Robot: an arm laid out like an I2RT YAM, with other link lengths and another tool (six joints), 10 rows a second.
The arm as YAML. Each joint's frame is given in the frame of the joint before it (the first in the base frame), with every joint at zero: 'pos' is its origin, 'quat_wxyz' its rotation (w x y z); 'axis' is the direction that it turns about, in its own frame. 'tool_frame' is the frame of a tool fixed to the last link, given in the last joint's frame.
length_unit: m
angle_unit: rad
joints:
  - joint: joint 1
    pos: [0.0, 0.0, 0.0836]
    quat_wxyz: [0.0, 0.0, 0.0, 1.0]
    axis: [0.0, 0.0, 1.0]
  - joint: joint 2
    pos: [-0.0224, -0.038, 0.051]
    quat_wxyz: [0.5, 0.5, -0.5, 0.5]
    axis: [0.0, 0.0, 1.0]
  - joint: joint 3
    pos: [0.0, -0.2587, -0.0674]
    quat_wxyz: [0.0, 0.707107, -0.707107, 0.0]
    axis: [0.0, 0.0, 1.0]
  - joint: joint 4
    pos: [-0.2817, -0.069, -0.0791]
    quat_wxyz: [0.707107, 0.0, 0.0, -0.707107]
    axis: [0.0, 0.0, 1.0]
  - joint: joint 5
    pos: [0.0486, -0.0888, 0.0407]
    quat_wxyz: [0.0, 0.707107, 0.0, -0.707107]
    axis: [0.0, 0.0, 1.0]
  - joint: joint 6
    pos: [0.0, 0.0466, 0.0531]
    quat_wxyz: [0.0, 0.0, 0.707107, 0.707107]
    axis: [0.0, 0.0, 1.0]
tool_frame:
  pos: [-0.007, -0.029, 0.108]
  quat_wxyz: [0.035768, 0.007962, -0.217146, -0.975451]
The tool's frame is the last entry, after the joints.
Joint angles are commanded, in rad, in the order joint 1, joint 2, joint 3, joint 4, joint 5, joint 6. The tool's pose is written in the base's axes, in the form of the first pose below.
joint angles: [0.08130 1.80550 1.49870 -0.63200 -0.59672 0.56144]
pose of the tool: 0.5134 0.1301 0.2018 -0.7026 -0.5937 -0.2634 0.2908
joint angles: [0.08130 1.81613 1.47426 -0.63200 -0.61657 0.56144]
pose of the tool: 0.5083 0.1323 0.1872 -0.7019 -0.5905 -0.2529 0.3077
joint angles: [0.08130 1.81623 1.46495 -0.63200 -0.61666 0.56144]
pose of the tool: 0.5064 0.1322 0.1831 -0.7032 -0.5892 -0.2494 0.3102
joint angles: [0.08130 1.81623 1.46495 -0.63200 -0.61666 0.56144]
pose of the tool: 0.5064 0.1322 0.1831 -0.7032 -0.5892 -0.2494 0.3102
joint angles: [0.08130 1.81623 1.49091 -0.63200 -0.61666 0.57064]
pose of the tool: 0.5115 0.1324 0.1942 -0.7015 -0.5894 -0.2592 0.3055
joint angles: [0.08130 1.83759 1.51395 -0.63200 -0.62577 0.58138]
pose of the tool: 0.5167 0.1338 0.1939 -0.7009 -0.5863 -0.2611 0.3111
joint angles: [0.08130 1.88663 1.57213 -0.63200 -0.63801 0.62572]
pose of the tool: 0.5299 0.1355 0.1942 -0.7052 -0.5716 -0.2662 0.3242
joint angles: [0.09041 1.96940 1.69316 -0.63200 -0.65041 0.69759]
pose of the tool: 0.5548 0.1427 0.2029 -0.7074 -0.5538 -0.2803 0.3381
